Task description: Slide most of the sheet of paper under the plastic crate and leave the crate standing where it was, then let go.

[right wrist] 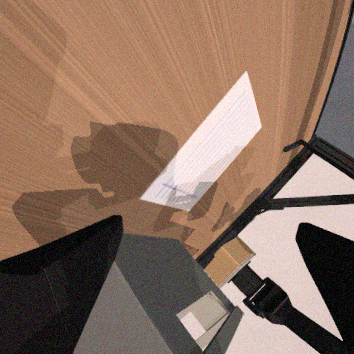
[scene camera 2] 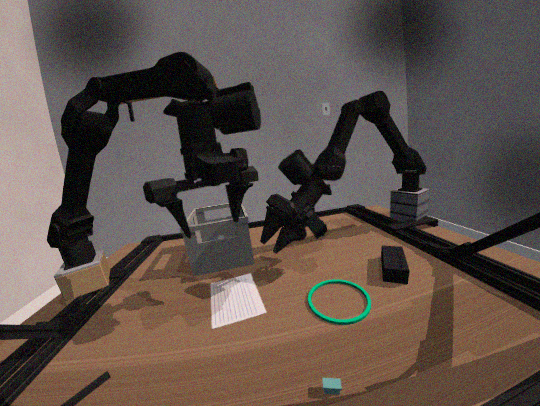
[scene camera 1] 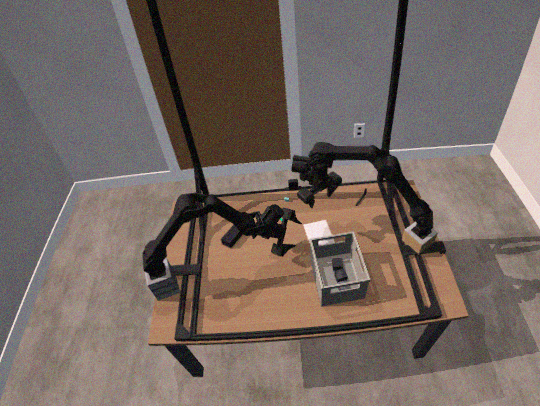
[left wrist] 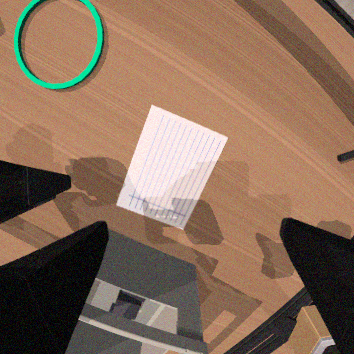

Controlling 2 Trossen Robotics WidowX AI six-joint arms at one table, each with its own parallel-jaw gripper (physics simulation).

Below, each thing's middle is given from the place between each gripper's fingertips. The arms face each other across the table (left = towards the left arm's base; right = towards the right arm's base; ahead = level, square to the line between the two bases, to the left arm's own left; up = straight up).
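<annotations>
The white lined sheet of paper (scene camera 2: 236,299) is 17 cm below my left hand, 3 cm ahead of it and 1 cm to the right of it. As for the grey plastic crate (scene camera 2: 206,255), it's 26 cm ahead of my left hand, 1 cm to the left of it and 10 cm below it.
From my right hand, the white lined sheet of paper is 100 mm to the left, 80 mm below and 40 mm behind, while the grey plastic crate is 190 mm ahead of my right hand, 120 mm to the left of it and 10 mm below it. Going by its middle, the grey plastic crate is nearer to my right hand than to my left hand.
</annotations>
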